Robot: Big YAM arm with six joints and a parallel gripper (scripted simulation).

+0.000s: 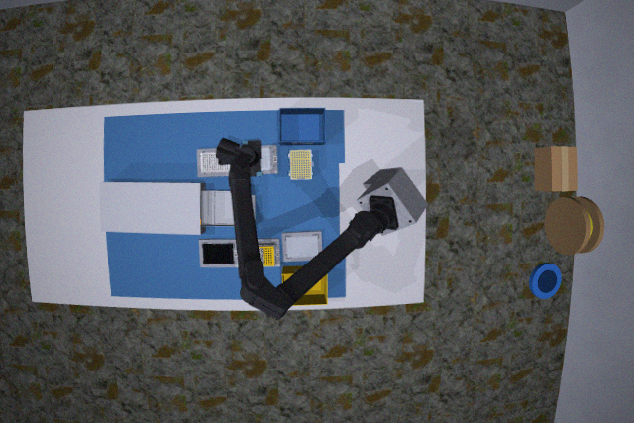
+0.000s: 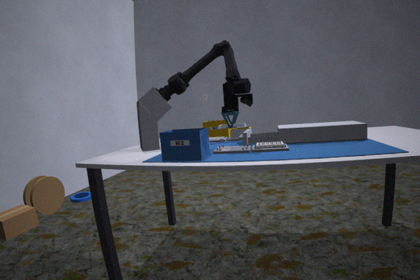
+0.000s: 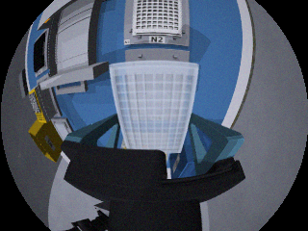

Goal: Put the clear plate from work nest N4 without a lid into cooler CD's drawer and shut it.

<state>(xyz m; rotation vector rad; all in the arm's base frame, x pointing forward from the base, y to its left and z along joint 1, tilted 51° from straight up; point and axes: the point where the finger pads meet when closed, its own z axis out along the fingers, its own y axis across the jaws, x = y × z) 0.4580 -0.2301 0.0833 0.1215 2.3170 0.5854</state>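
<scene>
My gripper is now 16 cm short of the drawer, 20 cm to the right of it and 9 cm above it. Round my hand: blue bin W2 (18 cm behind, 14 cm to the right, 8 cm below); grey nest (1 cm to the right, 11 cm below); clear plate (right at my hand).
</scene>
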